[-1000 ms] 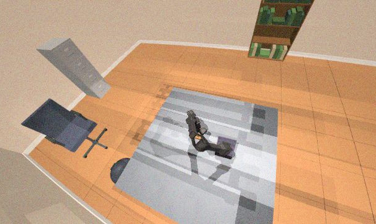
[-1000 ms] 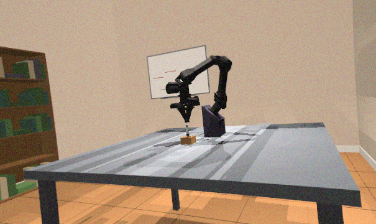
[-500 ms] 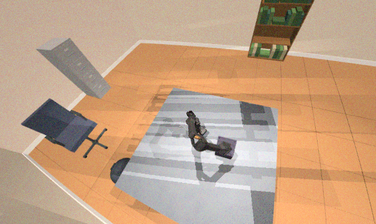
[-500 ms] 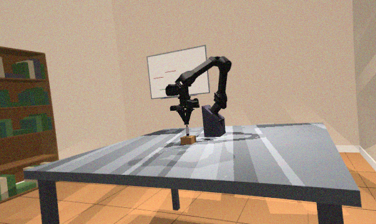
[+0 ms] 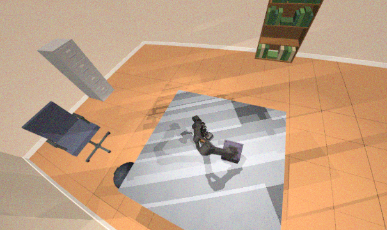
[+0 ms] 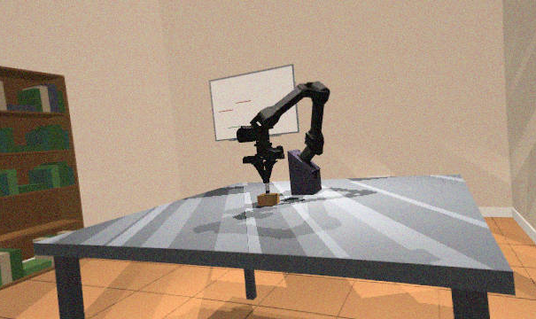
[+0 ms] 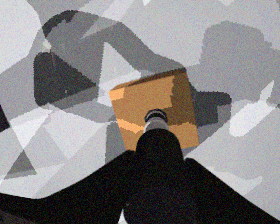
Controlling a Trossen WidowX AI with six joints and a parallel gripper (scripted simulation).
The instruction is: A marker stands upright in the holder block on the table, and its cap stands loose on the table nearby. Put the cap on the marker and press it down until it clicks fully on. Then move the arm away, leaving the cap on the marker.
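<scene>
The holder block lies 90 mm below my gripper tip. Round my gripper tip: dark cap (10 mm above).
</scene>
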